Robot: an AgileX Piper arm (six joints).
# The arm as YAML. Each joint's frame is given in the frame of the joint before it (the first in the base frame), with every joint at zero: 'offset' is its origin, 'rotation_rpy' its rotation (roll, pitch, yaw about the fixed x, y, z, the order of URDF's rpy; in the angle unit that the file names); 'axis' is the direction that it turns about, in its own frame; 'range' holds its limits. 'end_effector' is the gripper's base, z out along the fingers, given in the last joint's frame.
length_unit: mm
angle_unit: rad
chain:
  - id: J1
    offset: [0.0, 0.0, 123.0]
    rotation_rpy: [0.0, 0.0, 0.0]
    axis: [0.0, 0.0, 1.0]
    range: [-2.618, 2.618]
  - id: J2
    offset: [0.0, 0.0, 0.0]
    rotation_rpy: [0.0, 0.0, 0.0]
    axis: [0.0, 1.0, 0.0]
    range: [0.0, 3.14]
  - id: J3
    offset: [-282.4, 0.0, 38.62]
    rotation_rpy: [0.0, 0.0, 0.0]
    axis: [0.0, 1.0, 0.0]
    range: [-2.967, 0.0]
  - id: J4
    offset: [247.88, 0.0, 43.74]
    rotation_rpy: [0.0, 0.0, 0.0]
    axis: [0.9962, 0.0, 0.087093]
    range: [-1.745, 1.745]
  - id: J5
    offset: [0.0, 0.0, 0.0]
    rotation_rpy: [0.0, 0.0, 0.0]
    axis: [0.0, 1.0, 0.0]
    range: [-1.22, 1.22]
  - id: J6
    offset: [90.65, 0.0, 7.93]
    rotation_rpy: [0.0, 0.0, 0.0]
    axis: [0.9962, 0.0, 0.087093]
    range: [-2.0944, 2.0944]
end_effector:
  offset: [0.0, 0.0, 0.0]
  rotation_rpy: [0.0, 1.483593, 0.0]
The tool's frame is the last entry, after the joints.
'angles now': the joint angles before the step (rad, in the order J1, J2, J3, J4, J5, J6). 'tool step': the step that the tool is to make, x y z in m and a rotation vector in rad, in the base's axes. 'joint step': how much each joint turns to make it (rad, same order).
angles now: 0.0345 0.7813 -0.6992 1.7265 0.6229 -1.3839
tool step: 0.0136 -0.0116 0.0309 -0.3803 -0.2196 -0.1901
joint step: -0.0004 0.0416 -0.1457 -0.2129 -0.1615 -0.2158
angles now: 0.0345 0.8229 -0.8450 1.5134 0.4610 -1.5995
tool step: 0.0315 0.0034 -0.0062 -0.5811 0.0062 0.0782
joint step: 0.0003 0.1436 -0.1426 -0.5346 0.1393 -0.0405
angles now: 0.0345 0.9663 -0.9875 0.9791 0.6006 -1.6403
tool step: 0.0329 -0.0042 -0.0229 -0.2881 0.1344 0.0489
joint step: 0.0000 0.1396 -0.0749 -0.2943 0.1054 0.0194
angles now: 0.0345 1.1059 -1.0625 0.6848 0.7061 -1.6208
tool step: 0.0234 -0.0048 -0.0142 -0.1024 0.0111 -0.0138
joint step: -0.0002 0.0798 -0.0155 -0.0775 -0.0471 -0.0317
